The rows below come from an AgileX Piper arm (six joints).
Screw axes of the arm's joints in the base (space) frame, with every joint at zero. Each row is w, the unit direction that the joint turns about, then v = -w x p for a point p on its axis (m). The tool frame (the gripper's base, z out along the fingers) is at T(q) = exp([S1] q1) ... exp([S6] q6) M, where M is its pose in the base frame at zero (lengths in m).
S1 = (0, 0, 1, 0.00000, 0.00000, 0.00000)
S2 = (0, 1, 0, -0.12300, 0.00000, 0.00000)
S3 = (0, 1, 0, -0.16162, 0.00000, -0.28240)
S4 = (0.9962, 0, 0.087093, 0.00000, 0.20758, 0.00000)
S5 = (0, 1, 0, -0.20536, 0.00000, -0.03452)
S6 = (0.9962, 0, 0.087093, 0.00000, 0.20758, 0.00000)
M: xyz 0.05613 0.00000 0.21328 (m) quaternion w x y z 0.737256 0 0.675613 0
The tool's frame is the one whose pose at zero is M.
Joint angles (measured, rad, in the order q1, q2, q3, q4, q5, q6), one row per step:
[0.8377 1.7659 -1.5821 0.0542 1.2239 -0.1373]
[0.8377 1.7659 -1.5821 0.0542 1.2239 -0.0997]
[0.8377 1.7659 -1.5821 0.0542 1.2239 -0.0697]
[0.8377 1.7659 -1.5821 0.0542 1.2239 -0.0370]
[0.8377 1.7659 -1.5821 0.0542 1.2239 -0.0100]
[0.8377 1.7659 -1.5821 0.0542 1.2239 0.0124]
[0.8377 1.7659 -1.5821 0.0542 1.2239 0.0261]
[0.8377 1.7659 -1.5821 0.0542 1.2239 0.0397]
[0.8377 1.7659 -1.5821 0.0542 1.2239 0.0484]
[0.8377 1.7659 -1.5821 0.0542 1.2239 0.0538]
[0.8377 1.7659 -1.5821 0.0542 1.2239 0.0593]
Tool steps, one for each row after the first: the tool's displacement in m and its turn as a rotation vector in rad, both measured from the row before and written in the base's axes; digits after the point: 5 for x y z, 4 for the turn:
[0.00000 0.00000 0.00000 0.0048 0.0082 -0.0364]
[0.00000 0.00000 0.00000 0.0038 0.0065 -0.0290]
[0.00000 0.00000 0.00000 0.0042 0.0071 -0.0316]
[0.00000 0.00000 0.00000 0.0035 0.0059 -0.0261]
[0.00000 0.00000 0.00000 0.0029 0.0049 -0.0217]
[0.00000 0.00000 0.00000 0.0018 0.0030 -0.0133]
[0.00000 0.00000 0.00000 0.0017 0.0030 -0.0132]
[0.00000 0.00000 0.00000 0.0011 0.0019 -0.0084]
[0.00000 0.00000 0.00000 0.0007 0.0012 -0.0052]
[0.00000 0.00000 0.00000 0.0007 0.0012 -0.0053]

